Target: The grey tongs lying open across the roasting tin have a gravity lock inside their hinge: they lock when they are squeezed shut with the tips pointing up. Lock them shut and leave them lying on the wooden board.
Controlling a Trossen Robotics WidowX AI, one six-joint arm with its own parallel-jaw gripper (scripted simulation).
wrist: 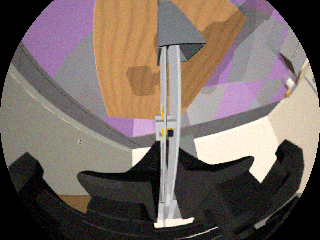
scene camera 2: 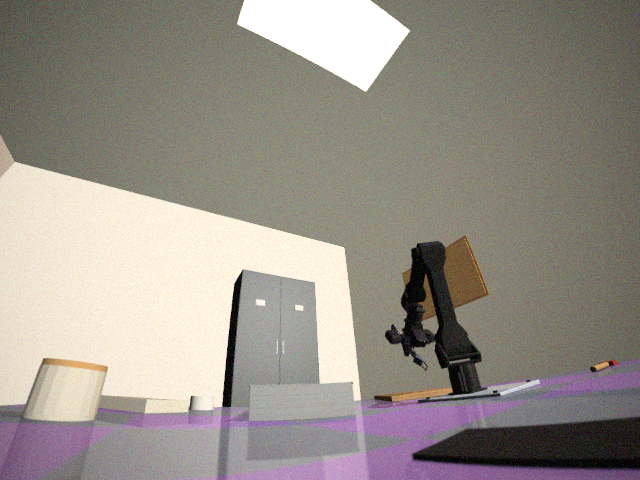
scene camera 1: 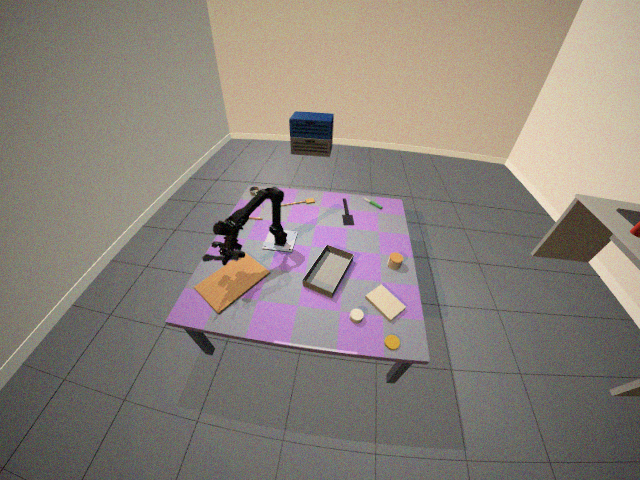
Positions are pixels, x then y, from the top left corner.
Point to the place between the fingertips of the gripper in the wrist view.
At 161,143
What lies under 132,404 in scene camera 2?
A cream block.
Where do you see a roasting tin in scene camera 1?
324,277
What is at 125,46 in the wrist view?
A wooden board.
